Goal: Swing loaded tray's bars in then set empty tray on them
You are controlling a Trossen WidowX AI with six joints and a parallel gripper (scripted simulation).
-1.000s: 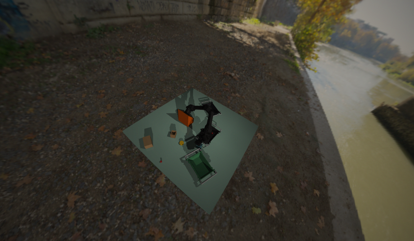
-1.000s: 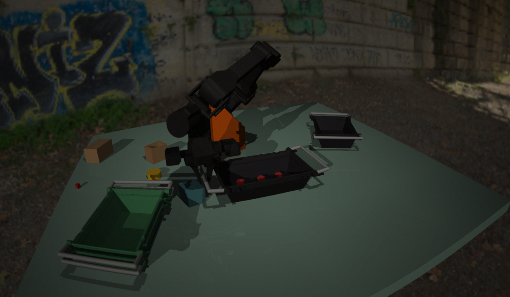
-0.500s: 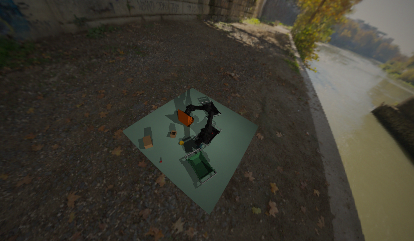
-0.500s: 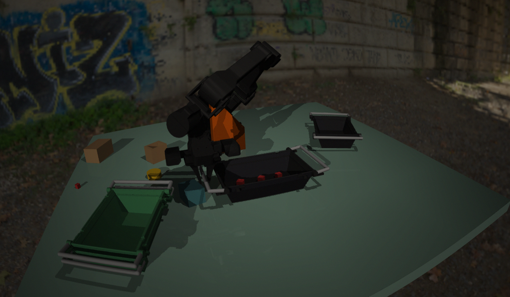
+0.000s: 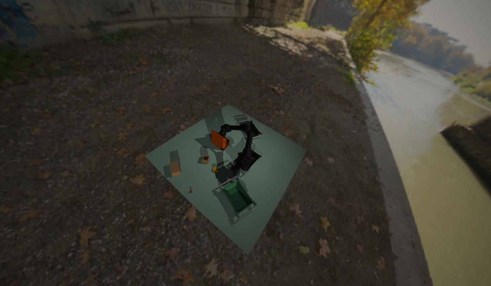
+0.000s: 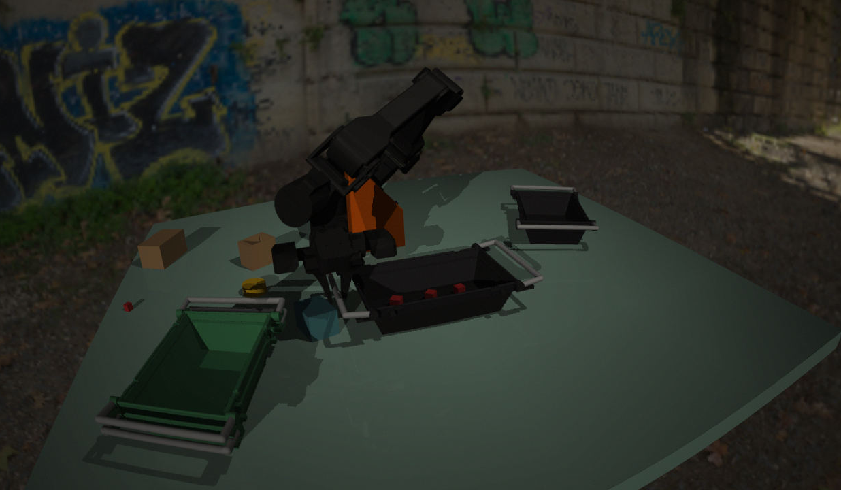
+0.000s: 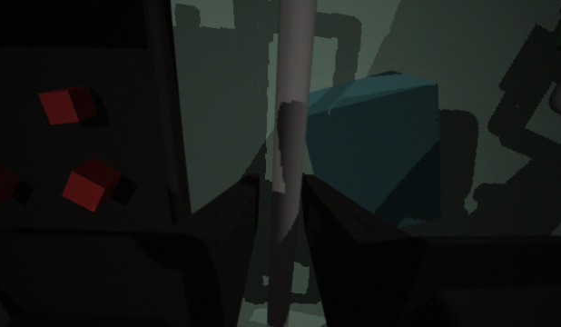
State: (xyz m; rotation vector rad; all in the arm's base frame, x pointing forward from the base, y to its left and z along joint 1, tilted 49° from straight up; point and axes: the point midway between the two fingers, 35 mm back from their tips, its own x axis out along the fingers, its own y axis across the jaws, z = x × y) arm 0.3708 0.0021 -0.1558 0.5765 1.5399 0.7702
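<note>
The blue cube lies 4 cm to the right of my gripper tip, 2 cm below it and 1 cm ahead of it. From my gripper tip the other things lie so: black tray 51 cm to the left, 29 cm behind; yellow disc 16 cm to the right, 16 cm behind, 3 cm below.
</note>
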